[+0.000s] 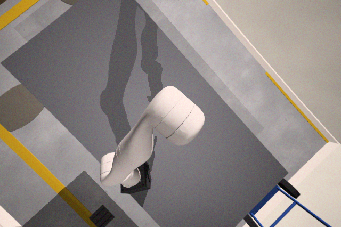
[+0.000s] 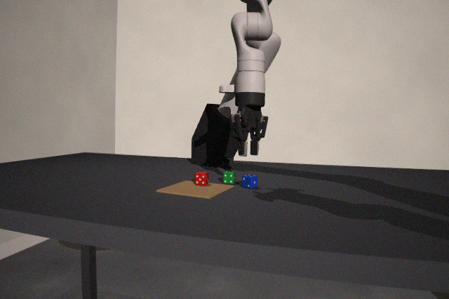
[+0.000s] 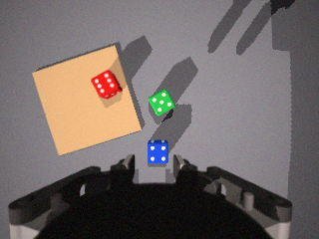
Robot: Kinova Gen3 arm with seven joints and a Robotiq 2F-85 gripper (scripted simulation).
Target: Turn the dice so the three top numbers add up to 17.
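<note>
Right now the blue die is 8 cm below my hand. The rest, counted from my hand: red die 12 cm to the right, 8 cm below, 2 cm ahead; then green die 8 cm below, 6 cm to the right, 4 cm behind; then tan mat 11 cm to the right, 10 cm below, 7 cm ahead.
</note>
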